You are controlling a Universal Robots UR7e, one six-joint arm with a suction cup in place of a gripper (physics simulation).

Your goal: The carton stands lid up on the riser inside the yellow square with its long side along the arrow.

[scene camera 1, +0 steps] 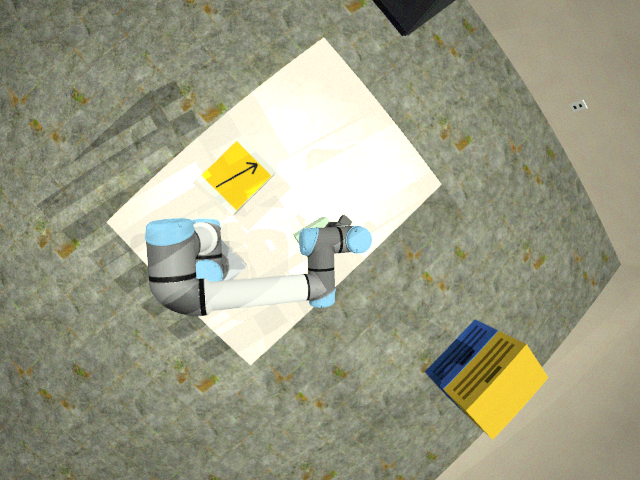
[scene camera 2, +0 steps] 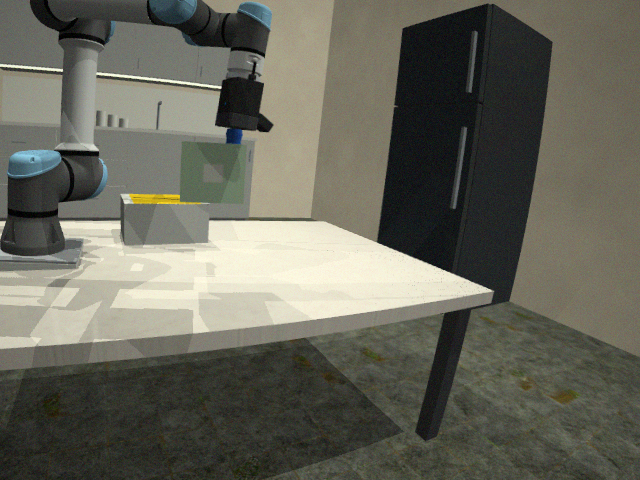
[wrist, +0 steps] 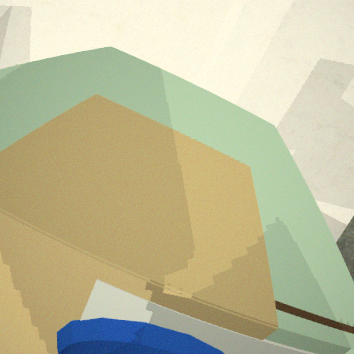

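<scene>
The pale green carton (scene camera 1: 305, 233) (scene camera 2: 212, 180) (wrist: 245, 150) hangs upright in the air at the suction cup, clear of the table; in scene camera 1 the wrist hides most of it. A tan patch (wrist: 110, 190) runs over its top edge, beside a whitish label (wrist: 112, 300). My gripper, a blue suction cup (scene camera 2: 234, 138) (wrist: 135, 337), is on the carton's top, toward one end, and holds it. The grey riser (scene camera 2: 165, 224) stands on the table. On its top is the yellow square (scene camera 1: 237, 197) (scene camera 2: 155, 197) with a black arrow (scene camera 1: 236, 175).
The white table (scene camera 1: 361, 155) (scene camera 2: 320, 273) carries the arm's base (scene camera 2: 33, 232). The black fridge (scene camera 2: 439, 155) stands beyond the table. A blue and yellow box-shaped unit (scene camera 1: 501, 387) stands on the floor at lower right in scene camera 1. A grey kitchen counter (scene camera 2: 149, 170) is behind the riser.
</scene>
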